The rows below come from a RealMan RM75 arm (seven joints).
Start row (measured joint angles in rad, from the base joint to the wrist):
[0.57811, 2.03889, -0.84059, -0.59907, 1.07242, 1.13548, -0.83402]
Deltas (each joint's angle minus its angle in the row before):
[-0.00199, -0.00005, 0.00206, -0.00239, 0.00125, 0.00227, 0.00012]
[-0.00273, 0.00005, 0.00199, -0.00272, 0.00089, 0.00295, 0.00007]
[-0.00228, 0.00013, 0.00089, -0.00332, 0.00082, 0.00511, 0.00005]
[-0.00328, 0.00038, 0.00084, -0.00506, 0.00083, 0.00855, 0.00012]
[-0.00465, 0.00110, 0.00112, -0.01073, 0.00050, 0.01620, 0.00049]
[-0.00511, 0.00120, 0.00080, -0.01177, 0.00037, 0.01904, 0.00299]
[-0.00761, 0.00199, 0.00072, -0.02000, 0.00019, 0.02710, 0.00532]
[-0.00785, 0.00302, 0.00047, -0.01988, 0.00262, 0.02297, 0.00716]
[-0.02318, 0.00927, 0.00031, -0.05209, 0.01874, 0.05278, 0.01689]
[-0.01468, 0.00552, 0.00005, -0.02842, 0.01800, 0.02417, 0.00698]
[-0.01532, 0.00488, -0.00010, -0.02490, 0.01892, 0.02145, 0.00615]
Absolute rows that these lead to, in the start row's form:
[0.57612, 2.03884, -0.83853, -0.60146, 1.07367, 1.13775, -0.83390]
[0.57339, 2.03889, -0.83654, -0.60418, 1.07456, 1.14070, -0.83383]
[0.57111, 2.03902, -0.83565, -0.60750, 1.07538, 1.14581, -0.83378]
[0.56783, 2.03940, -0.83481, -0.61256, 1.07621, 1.15436, -0.83366]
[0.56318, 2.04050, -0.83369, -0.62329, 1.07671, 1.17056, -0.83317]
[0.55807, 2.04170, -0.83289, -0.63506, 1.07708, 1.18960, -0.83018]
[0.55046, 2.04369, -0.83217, -0.65506, 1.07727, 1.21670, -0.82486]
[0.54261, 2.04671, -0.83170, -0.67494, 1.07989, 1.23967, -0.81770]
[0.51943, 2.05598, -0.83139, -0.72703, 1.09863, 1.29245, -0.80081]
[0.50475, 2.06150, -0.83134, -0.75545, 1.11663, 1.31662, -0.79383]
[0.48943, 2.06638, -0.83144, -0.78035, 1.13555, 1.33807, -0.78768]

